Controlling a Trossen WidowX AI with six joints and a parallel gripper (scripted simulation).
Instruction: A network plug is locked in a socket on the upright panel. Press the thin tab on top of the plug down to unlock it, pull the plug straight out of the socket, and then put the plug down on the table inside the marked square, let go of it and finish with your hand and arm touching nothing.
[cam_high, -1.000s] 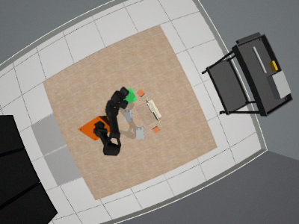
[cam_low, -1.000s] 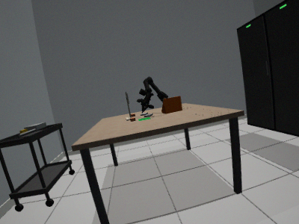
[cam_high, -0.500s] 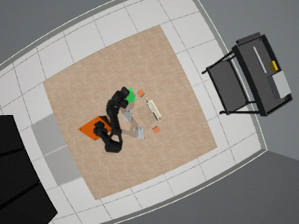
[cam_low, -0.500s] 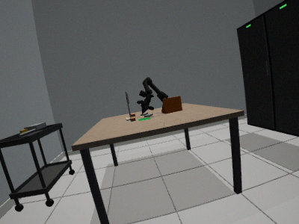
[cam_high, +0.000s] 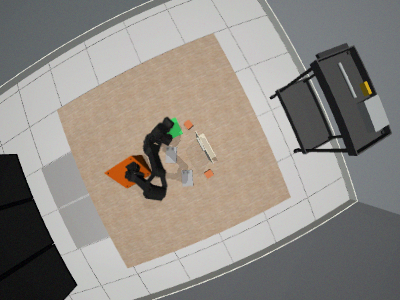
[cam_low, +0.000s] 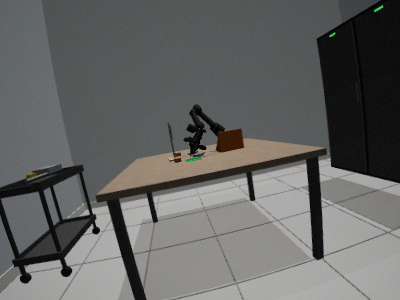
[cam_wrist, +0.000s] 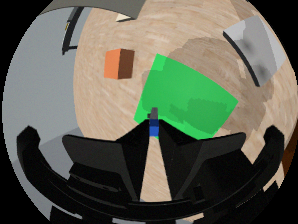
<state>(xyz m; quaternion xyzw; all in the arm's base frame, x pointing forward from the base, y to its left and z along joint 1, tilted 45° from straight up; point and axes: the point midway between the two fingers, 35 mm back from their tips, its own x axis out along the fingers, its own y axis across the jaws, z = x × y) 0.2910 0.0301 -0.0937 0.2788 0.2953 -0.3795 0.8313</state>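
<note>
Right now the green marked square is 4 cm below my gripper tip and 1 cm behind it. The rest, counted from my gripper tip: blue network plug: right at my gripper tip; upright panel: 21 cm to the right, 11 cm ahead, 10 cm above.
</note>
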